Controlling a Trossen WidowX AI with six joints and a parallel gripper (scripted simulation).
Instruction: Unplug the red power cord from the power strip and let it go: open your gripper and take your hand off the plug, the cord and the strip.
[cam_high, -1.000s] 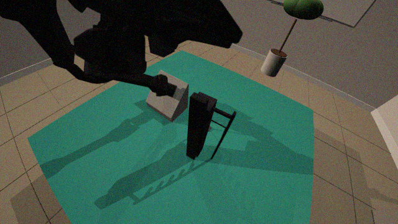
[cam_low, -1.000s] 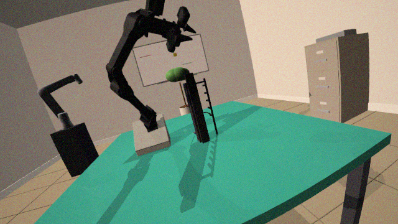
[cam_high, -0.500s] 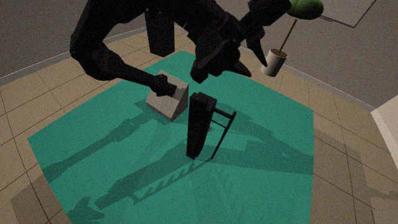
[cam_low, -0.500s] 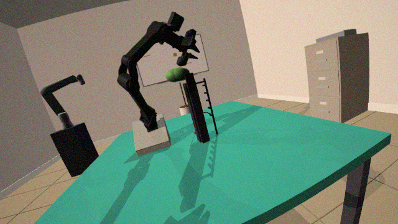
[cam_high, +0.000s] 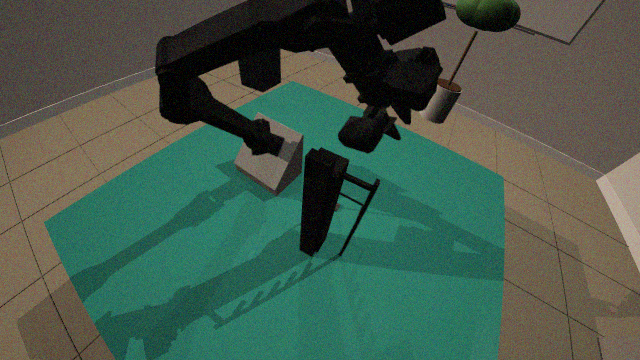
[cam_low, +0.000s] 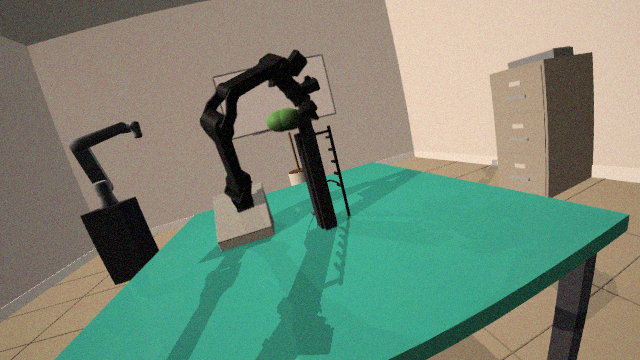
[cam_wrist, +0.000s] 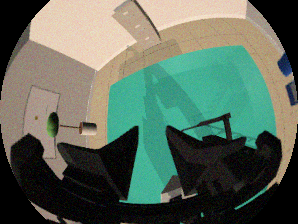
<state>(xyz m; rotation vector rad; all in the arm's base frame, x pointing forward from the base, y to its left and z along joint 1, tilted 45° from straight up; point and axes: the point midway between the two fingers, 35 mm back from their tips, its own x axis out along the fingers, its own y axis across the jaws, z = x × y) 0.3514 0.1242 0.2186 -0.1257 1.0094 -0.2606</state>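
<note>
My gripper tip is 9 cm past the red plug, 5 cm to the left of it and 20 cm above it.
</note>
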